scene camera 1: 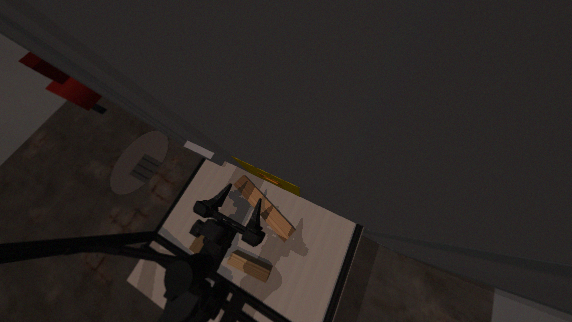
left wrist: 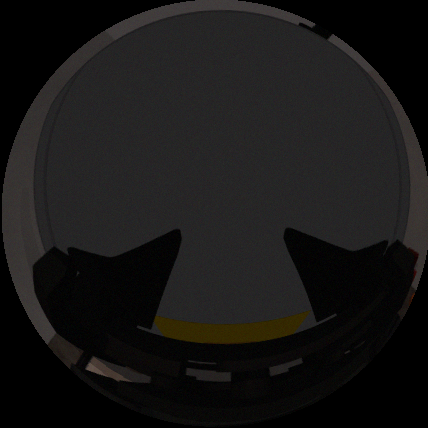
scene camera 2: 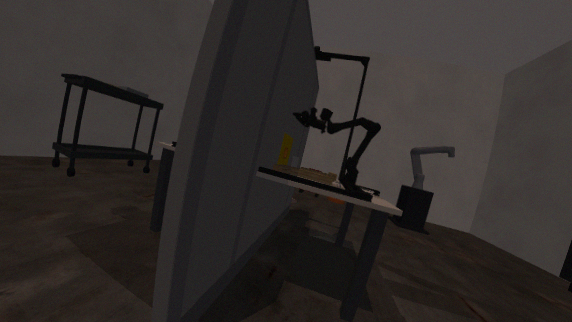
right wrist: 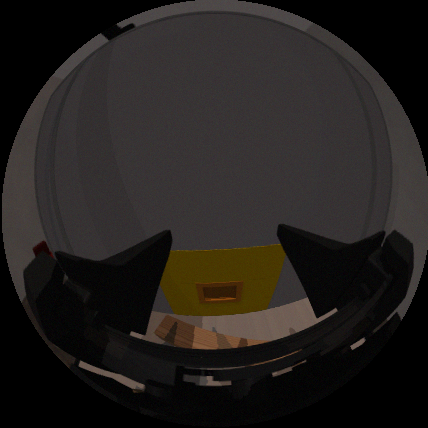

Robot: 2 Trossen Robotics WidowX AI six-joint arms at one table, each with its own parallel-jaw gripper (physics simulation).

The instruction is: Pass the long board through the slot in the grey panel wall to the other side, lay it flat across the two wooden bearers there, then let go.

Labels:
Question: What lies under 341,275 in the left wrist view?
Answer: My left gripper.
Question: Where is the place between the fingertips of my right gripper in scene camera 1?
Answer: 245,190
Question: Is my left gripper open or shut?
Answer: Open.

